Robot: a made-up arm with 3 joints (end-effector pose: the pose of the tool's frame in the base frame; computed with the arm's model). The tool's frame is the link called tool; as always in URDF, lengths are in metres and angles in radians.
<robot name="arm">
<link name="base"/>
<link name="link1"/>
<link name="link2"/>
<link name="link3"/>
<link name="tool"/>
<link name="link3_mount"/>
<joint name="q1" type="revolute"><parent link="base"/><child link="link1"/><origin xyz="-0.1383 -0.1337 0.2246"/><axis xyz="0.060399 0.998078 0.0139"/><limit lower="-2.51" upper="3" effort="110" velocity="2.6"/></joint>
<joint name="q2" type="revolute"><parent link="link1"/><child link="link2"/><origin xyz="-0.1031 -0.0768 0.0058"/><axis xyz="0 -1 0"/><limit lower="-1.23" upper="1.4" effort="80" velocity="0.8"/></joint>
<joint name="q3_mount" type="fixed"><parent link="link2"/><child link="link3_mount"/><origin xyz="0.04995 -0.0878 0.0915"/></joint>
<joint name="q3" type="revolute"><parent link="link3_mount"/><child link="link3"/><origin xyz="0.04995 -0.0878 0.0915"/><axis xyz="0.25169 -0.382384 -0.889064"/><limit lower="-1.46" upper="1.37" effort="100" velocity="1.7"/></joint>
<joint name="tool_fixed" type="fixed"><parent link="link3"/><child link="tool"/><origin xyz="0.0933 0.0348 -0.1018"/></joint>
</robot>
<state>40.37 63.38 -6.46</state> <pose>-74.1 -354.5 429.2 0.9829 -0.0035 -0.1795 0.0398</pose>
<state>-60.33 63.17 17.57</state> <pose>-400.1 -359.2 272.4 0.4194 0.1091 -0.9010 -0.0190</pose>
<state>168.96 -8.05 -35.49</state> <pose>-195.6 -324.1 166.1 0.0917 -0.3224 -0.9360 -0.1077</pose>
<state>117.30 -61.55 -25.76</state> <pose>-255.6 -326.5 232.6 0.0796 -0.2314 -0.9647 -0.0971</pose>
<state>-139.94 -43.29 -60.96</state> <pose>-146.5 -339.0 247.6 0.7258 -0.4558 -0.4876 0.1666</pose>
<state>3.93 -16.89 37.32</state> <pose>6.0 -401.1 261.0 0.9540 0.0298 0.0514 -0.2938</pose>
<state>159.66 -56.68 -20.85</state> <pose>-233.3 -329.6 289.2 0.3758 -0.2090 -0.9021 -0.0359</pose>
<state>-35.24 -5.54 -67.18</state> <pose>-177.7 -341.5 261.3 0.8593 -0.2743 0.0011 0.4318</pose>
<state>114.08 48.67 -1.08</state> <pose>46.0 -359.9 159.1 0.8390 0.0535 0.5414 -0.0017</pose>
